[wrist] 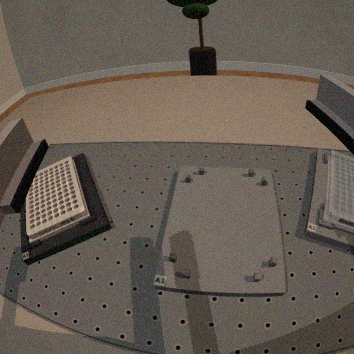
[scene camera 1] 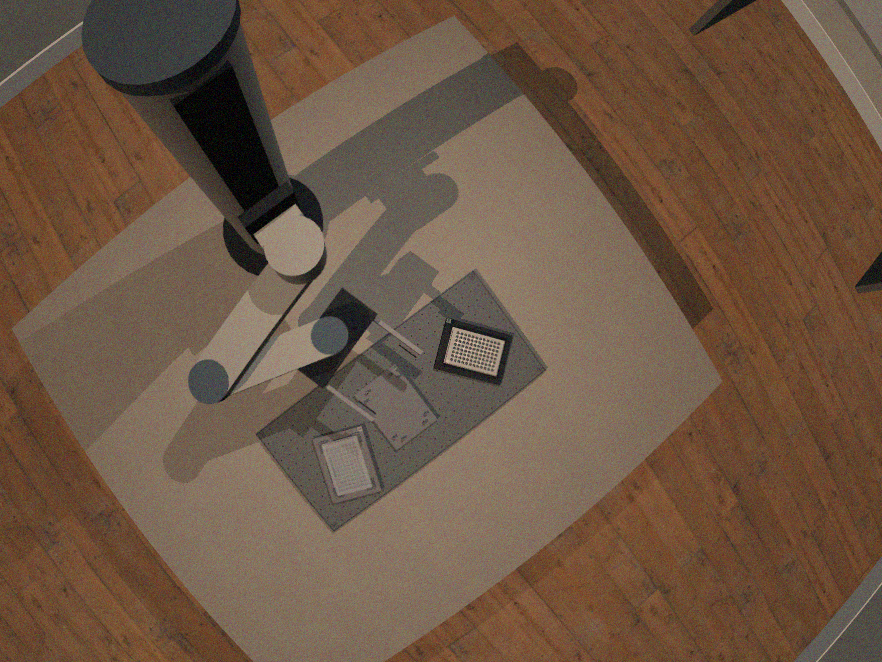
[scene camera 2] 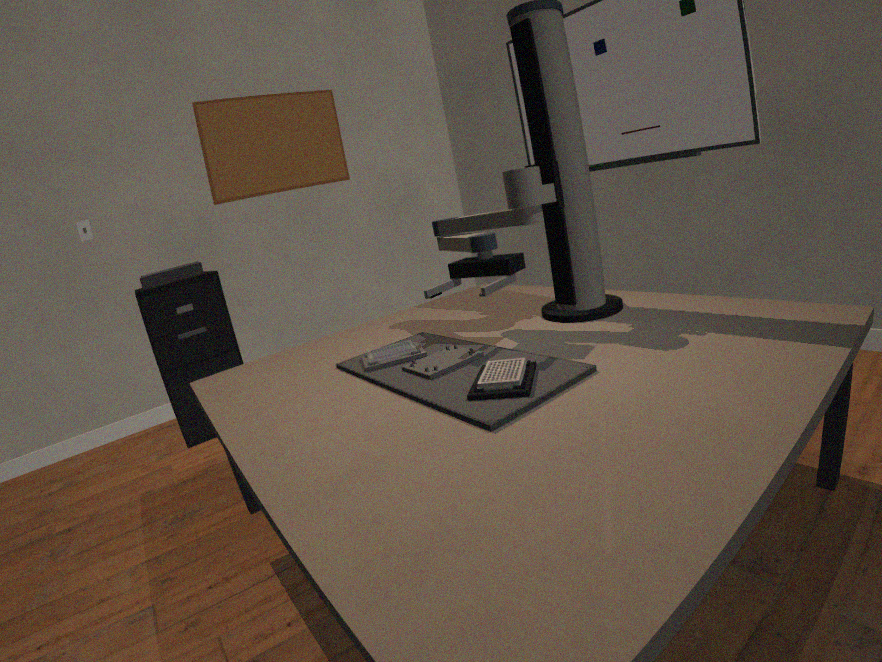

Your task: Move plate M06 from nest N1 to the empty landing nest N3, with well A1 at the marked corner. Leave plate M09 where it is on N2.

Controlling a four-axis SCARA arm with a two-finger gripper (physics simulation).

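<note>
The empty nest (scene camera 1: 406, 407) (scene camera 2: 443, 360) (wrist: 225, 220) is a grey plate with small corner pegs, between two loaded nests; its A1 tag is at the near left corner in the wrist view. A white well plate (scene camera 1: 475, 352) (scene camera 2: 502, 372) (wrist: 55, 200) sits in a black nest (scene camera 1: 502, 374) (wrist: 93, 192). A clear plate (scene camera 1: 346, 464) (scene camera 2: 393, 352) (wrist: 345, 190) sits in a grey nest (wrist: 317, 200). No M or N labels are readable, so I cannot tell which plate is M06. My gripper (scene camera 1: 396, 386) (scene camera 2: 455, 292) (wrist: 179, 99) is open and empty, high above the board, near the empty nest.
The nests stand on a dark perforated board (scene camera 1: 441, 427) (scene camera 2: 455, 402) (wrist: 125, 200) on the beige table (scene camera 1: 569, 399) (scene camera 2: 498, 513). The arm's column (scene camera 1: 206, 121) (scene camera 2: 569, 156) rises behind the board. Arm shadows cross the board.
</note>
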